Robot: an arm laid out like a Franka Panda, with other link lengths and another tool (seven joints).
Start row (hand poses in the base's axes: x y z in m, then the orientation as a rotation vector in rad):
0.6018, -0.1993, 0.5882, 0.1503, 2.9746, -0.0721
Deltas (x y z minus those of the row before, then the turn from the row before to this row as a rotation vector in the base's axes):
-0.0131, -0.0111, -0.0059, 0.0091, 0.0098, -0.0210
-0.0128, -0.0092, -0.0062, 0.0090, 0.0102, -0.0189
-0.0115, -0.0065, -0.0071, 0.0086, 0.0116, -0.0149
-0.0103, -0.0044, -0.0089, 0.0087, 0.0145, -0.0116
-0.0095, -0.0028, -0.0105, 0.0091, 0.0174, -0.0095
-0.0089, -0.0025, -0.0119, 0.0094, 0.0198, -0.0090
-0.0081, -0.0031, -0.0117, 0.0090, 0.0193, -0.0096
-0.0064, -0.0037, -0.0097, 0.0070, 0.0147, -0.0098
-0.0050, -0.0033, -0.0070, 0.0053, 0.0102, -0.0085
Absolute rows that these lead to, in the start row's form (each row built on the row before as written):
0.5887, -0.2104, 0.5823, 0.1829, 2.9838, -0.0620
0.5759, -0.2196, 0.5761, 0.2125, 2.9932, -0.0518
0.5644, -0.2261, 0.5690, 0.2363, 3.0041, -0.0419
0.5541, -0.2305, 0.5601, 0.2554, 3.0180, -0.0318
0.5446, -0.2333, 0.5496, 0.2717, 3.0349, -0.0212
0.5357, -0.2358, 0.5377, 0.2876, 3.0542, -0.0103
0.5276, -0.2389, 0.5260, 0.3045, 3.0728, 0.0001
0.5212, -0.2426, 0.5163, 0.3214, 3.0865, 0.0082
0.5162, -0.2459, 0.5093, 0.3358, 3.0957, 0.0145

